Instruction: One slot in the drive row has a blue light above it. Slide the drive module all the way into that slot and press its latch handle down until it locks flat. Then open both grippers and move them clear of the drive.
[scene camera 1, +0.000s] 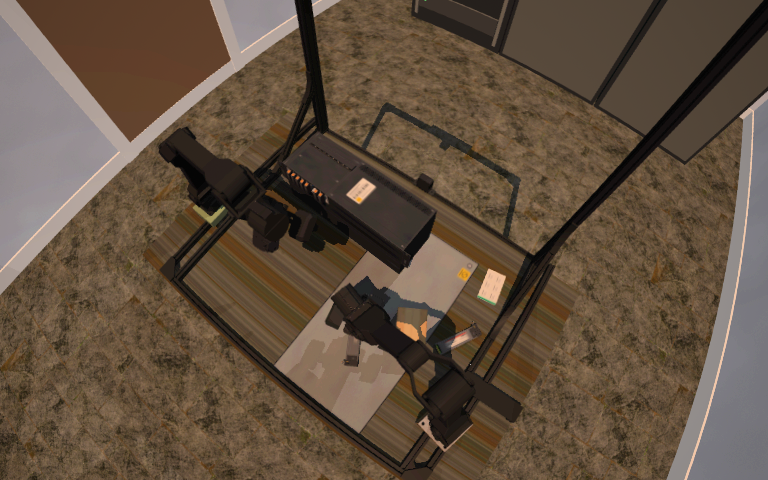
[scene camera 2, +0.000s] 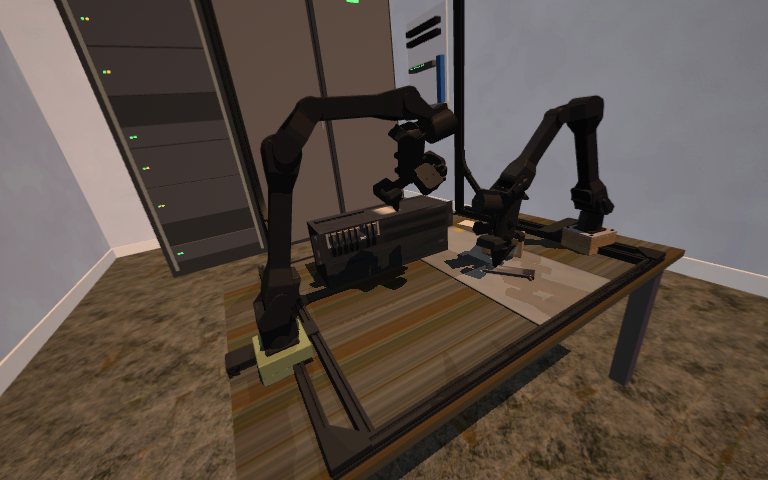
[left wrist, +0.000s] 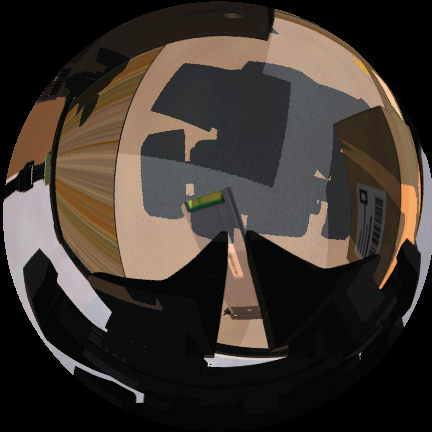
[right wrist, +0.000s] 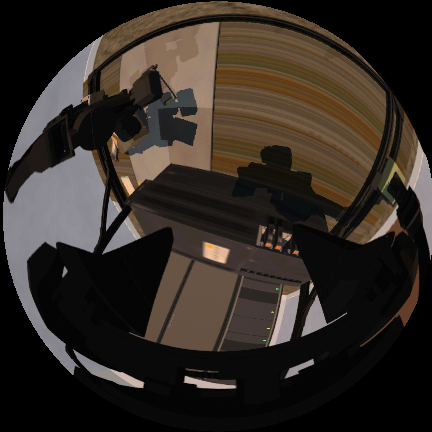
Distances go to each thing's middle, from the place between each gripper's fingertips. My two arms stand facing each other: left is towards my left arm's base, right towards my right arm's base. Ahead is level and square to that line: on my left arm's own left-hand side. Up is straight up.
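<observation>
Relative to the grey mat (scene camera 1: 436, 275), my right hand is 25 cm to the right of it and 24 cm above it. The drive module (left wrist: 206, 215) is 11 cm ahead of my right hand, 25 cm to the left of it and 23 cm below it.
My left gripper is 1 cm to the right of the drive module and 4 cm short of it. The grey mat is 1 cm to the left of my left hand, 7 cm behind it and 1 cm below it.
</observation>
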